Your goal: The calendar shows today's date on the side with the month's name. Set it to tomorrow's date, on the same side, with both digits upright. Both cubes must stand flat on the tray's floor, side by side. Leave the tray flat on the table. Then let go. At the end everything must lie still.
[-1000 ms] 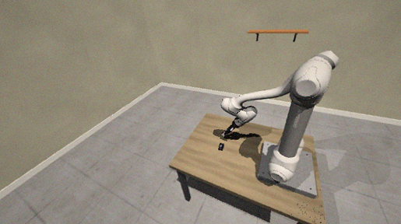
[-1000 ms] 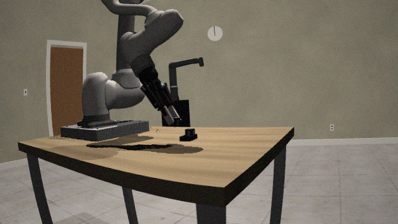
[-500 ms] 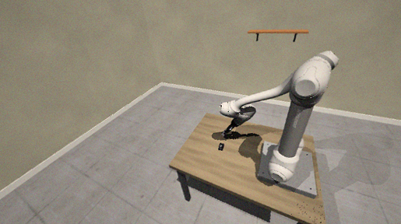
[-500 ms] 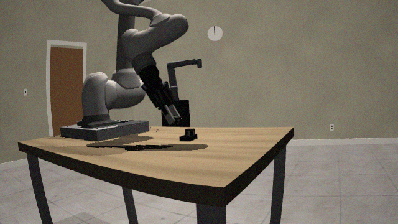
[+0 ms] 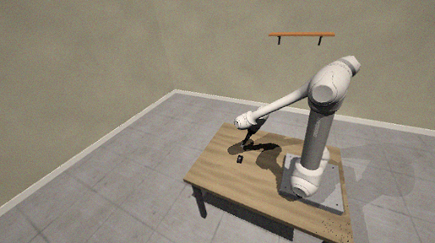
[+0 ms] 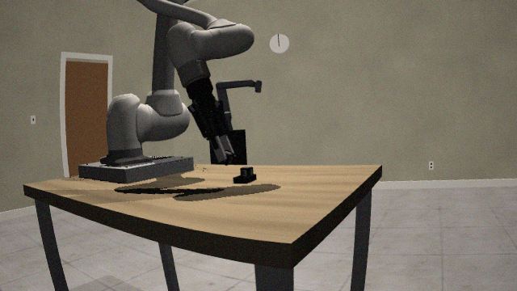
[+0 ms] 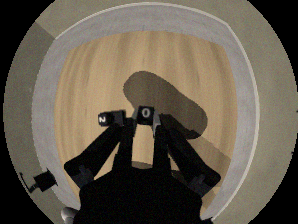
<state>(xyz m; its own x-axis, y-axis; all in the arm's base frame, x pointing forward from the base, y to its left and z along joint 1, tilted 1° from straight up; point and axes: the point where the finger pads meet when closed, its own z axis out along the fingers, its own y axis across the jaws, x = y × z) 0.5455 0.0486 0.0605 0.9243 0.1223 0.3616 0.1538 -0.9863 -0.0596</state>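
The dark cube is 30 mm below my hand and 10 mm ahead of it. From my hand the other things lie so: dark calendar tray: 100 mm to the left, 100 mm below, 20 mm behind.
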